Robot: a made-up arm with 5 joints.
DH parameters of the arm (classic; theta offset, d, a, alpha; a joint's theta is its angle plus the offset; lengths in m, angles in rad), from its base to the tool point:
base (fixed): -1.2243 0 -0.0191 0
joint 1: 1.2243 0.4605 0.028 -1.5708
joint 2: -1.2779 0 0.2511 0
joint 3: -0.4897 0 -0.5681 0
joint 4: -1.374 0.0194 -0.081 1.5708
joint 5: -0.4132 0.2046 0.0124 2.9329
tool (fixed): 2.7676 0.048 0 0
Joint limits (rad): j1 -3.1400..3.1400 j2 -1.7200..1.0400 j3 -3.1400..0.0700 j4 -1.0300..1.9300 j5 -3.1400..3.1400
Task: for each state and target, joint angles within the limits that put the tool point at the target. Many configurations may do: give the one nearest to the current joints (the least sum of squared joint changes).
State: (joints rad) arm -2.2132 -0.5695 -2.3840 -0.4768 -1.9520
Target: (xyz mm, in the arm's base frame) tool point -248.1 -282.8 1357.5
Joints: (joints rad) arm -2.2936 -0.1579 -2.1696 -0.2916 -1.9491
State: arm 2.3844 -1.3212 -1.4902 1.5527 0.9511
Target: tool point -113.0 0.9 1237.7
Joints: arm 3.1236 -1.1172 -1.6531 1.3107 1.0622
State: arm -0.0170 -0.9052 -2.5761 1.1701 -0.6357
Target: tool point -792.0 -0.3 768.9
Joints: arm 0.0278 -1.4507 -3.0113 1.7100 -0.5770
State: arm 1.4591 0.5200 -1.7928 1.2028 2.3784
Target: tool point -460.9 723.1 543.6
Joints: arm 2.1020 0.3467 -1.7737 1.3190 2.3689
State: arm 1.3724 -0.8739 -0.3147 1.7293 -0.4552
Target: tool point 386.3 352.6 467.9
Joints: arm 0.6988 -0.8050 -0.4986 1.5248 -0.4748
